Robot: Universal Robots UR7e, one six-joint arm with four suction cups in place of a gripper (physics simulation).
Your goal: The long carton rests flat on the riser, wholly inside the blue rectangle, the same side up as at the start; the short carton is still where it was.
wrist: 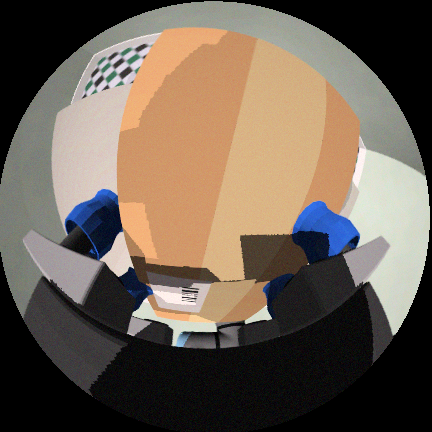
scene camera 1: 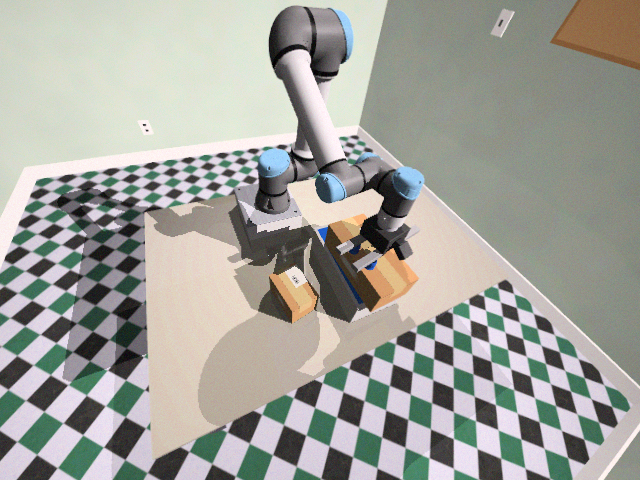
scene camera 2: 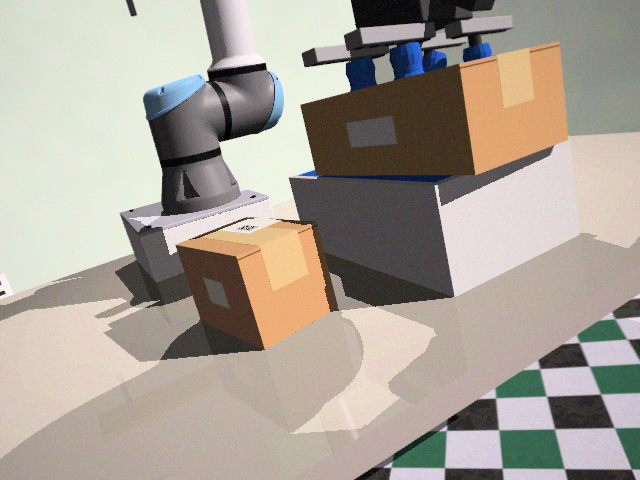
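Pixels of known places: hand, its tool point: (wrist: 204, 255); arm's base, origin of its link: (scene camera 1: 273, 201) (scene camera 2: 202, 202).
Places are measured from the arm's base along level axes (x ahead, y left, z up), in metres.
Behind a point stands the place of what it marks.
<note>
The long carton (scene camera 1: 388, 283) {y 0.042, x 0.603, z 0.133 m} (scene camera 2: 403, 139) {y 0.004, x 0.530, z 0.070 m} (wrist: 200, 150) {y 0.111, x 0.559, z 0.131 m} lies on the grey riser (scene camera 1: 333, 286) {y -0.004, x 0.453, z -0.072 m} (scene camera 2: 382, 227) {y -0.011, x 0.484, z -0.029 m}, turned a little against it, with its near end overhanging the riser's edge. Part of the blue rectangle (scene camera 1: 322, 235) {y 0.052, x 0.290, z 0.028 m} (scene camera 2: 403, 178) {y 0.000, x 0.522, z 0.028 m} shows beside it; the carton hides the rest. My gripper (scene camera 1: 363, 256) (scene camera 2: 418, 62) (wrist: 210, 257) {y 0.108, x 0.490, z 0.118 m} has its blue cups down at the long carton's top face, suction on. In the wrist view the left cups are near the carton's edge; their exact contact is hidden. The short carton (scene camera 1: 293, 295) {y -0.172, x 0.433, z 0.011 m} (scene camera 2: 258, 281) {y -0.189, x 0.478, z -0.022 m} stands apart on the table, label up.
The arm's base on its grey pedestal (scene camera 1: 276, 223) {y -0.042, x 0.099, z -0.027 m} (scene camera 2: 155, 219) {y -0.105, x 0.012, z 0.001 m} stands behind the short carton. The riser stands close beside the short carton on the beige table (scene camera 1: 180, 335) {y -0.517, x 0.310, z -0.093 m} (scene camera 2: 129, 413) {y -0.338, x 0.448, z -0.093 m}. A checkered floor (scene camera 1: 372, 382) (scene camera 2: 573, 413) and walls surround the table.
</note>
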